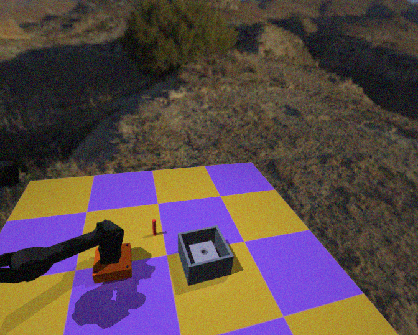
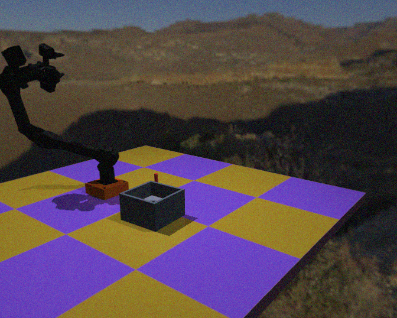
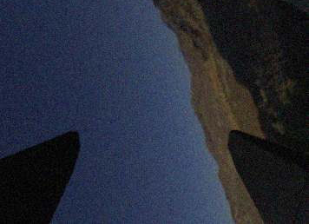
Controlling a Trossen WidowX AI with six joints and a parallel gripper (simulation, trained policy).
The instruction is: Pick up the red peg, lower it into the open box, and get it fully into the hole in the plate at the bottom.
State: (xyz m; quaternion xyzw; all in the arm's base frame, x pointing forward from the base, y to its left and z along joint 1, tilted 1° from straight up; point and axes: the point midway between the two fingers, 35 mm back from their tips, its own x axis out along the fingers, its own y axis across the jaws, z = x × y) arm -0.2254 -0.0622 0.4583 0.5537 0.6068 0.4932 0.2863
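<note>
Right now my gripper tip is 380 mm short of the red peg, 160 mm to the right of it and 470 mm above it. From my gripper tip the other things lie so: dark grey box (570 mm ahead, 480 mm below); light grey plate (570 mm ahead, 460 mm below).
</note>
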